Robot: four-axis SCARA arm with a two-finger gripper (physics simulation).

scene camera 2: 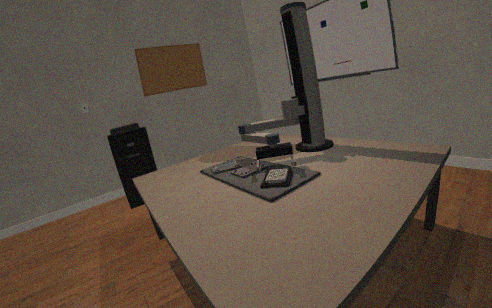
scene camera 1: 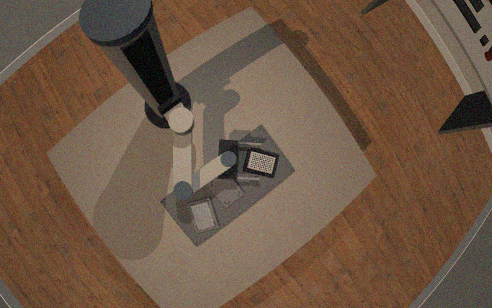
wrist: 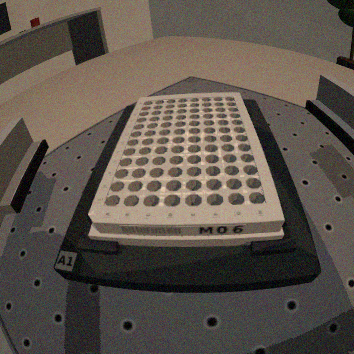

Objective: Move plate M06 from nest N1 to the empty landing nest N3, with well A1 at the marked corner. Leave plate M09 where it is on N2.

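Plate M06 (scene camera 1: pixel 261 162) (scene camera 2: pixel 278 174) (wrist: pixel 192 155) is white with many round wells and sits flat in a black nest (scene camera 1: pixel 259 174) (wrist: pixel 180 265), N1. In the wrist view its printed name faces the camera, and an A1 tag (wrist: pixel 66 261) marks the nest's near left corner. My gripper (scene camera 1: pixel 257 162) (scene camera 2: pixel 276 164) (wrist: pixel 179 99) is open, with its fingers apart on either side of M06 and not touching it. A pale plate (scene camera 1: pixel 203 215), taken as M09, sits in a grey nest at the lower left. The empty nest (scene camera 1: pixel 227 193) (scene camera 2: pixel 245 171) between them is taken as N3; its label is unreadable.
A dark grey perforated baseplate (scene camera 1: pixel 197 239) (wrist: pixel 170 330) carries the nests on the table (scene camera 1: pixel 325 175) (scene camera 2: pixel 280 240). The arm's tall column (scene camera 1: pixel 147 70) (scene camera 2: pixel 311 75) stands behind it. The forearm (scene camera 1: pixel 214 170) reaches over the baseplate's rear edge, near the empty nest.
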